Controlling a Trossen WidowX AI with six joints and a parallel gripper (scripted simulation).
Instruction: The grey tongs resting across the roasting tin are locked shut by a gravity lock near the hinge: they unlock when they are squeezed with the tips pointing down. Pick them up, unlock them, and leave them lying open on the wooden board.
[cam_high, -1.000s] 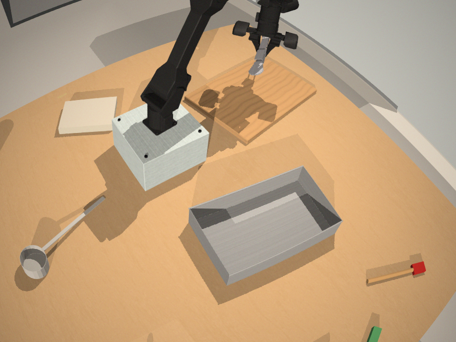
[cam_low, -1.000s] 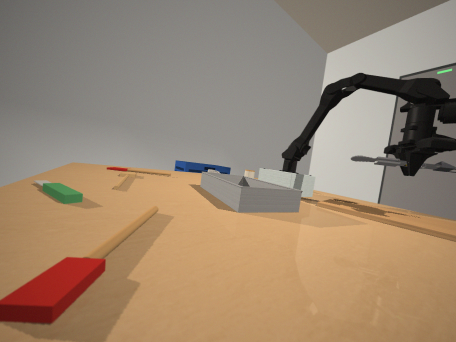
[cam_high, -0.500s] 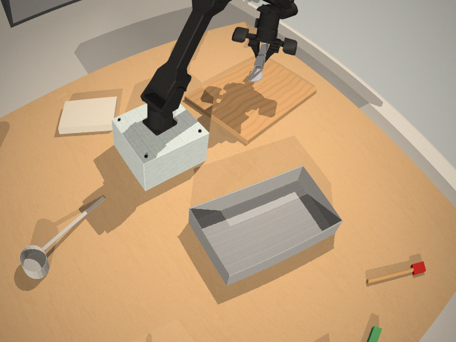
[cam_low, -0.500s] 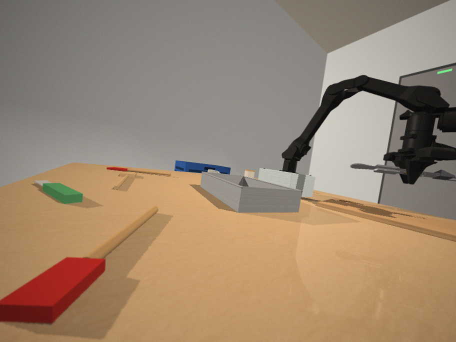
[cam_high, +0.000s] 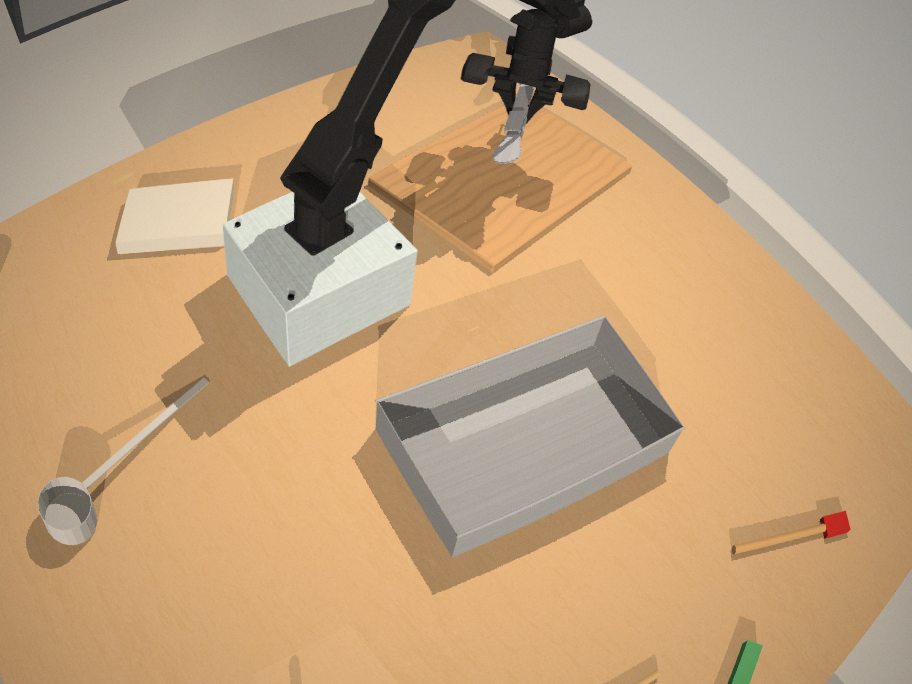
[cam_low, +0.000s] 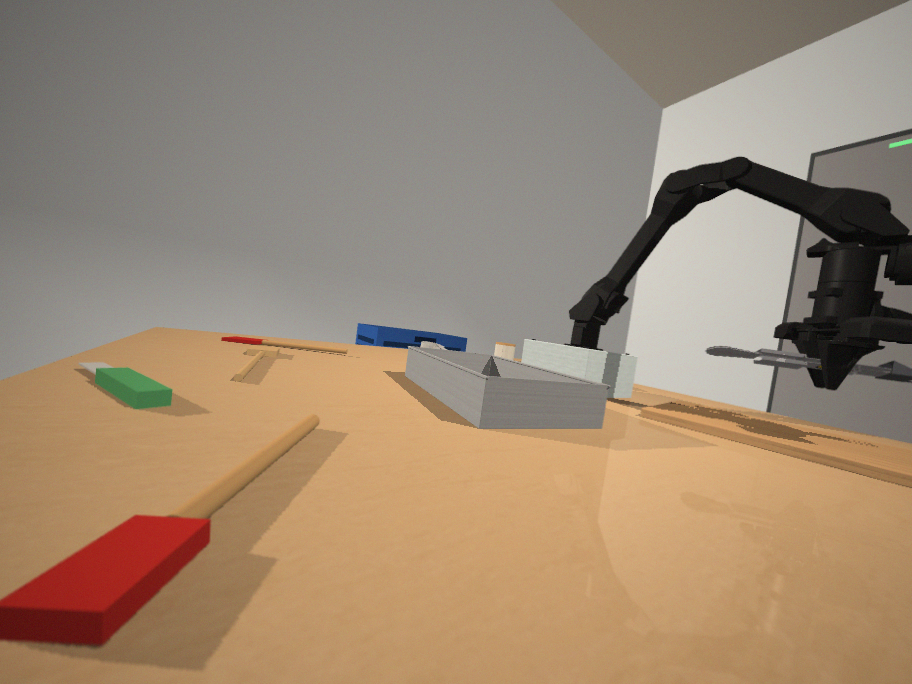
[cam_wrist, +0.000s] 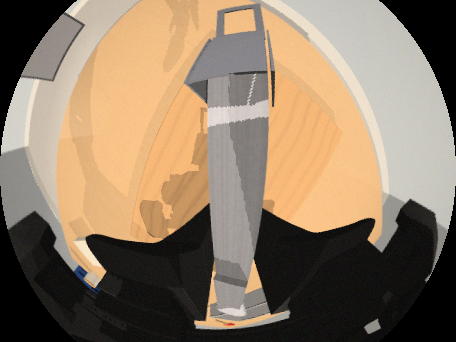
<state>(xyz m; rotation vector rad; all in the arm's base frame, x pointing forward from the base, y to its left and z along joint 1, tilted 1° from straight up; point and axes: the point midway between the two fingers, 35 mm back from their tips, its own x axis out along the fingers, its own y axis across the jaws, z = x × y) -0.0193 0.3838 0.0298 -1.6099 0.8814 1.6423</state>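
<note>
My gripper tip is 2 cm short of the wooden board, 2 cm to the left of it and 8 cm above it. Round my gripper tip: beige slab: 23 cm behind, 48 cm to the right, 8 cm below; then grey roasting tin: 36 cm ahead, 35 cm to the right, 6 cm below.
</note>
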